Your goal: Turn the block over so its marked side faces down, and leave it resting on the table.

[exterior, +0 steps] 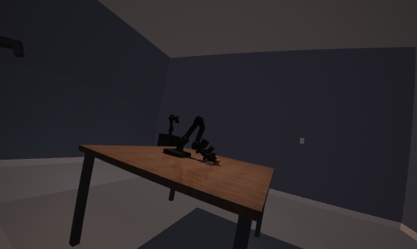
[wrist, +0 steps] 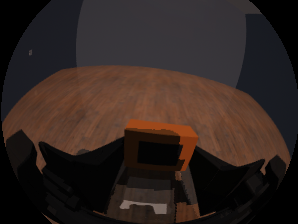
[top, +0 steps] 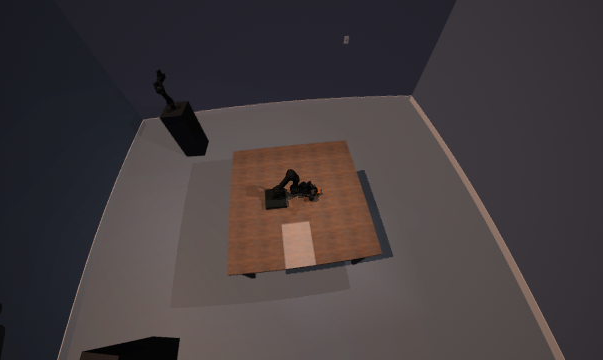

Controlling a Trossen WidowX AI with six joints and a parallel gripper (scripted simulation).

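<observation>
My gripper tip is 1 cm past the orange block.
</observation>
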